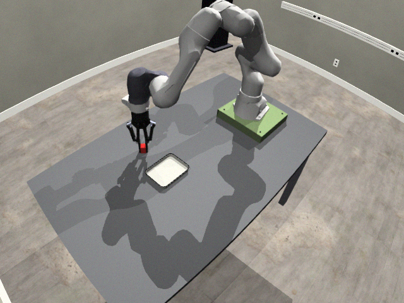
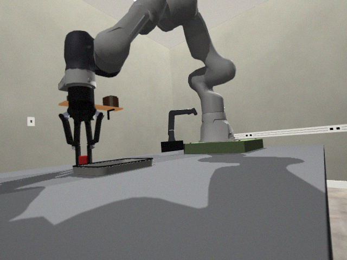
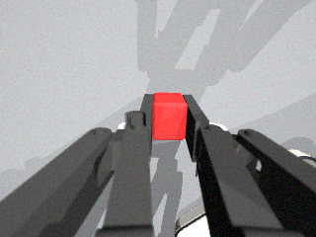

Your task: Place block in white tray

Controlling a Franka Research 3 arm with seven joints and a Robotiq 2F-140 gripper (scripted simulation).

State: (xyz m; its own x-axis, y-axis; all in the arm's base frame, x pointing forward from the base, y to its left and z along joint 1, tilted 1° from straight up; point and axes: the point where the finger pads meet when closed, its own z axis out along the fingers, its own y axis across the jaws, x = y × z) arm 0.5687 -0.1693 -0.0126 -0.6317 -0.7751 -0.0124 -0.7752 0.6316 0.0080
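Now: hand 2 cm above the red block. From my hand the other things lie so: white tray 17 cm to the left, 2 cm below.
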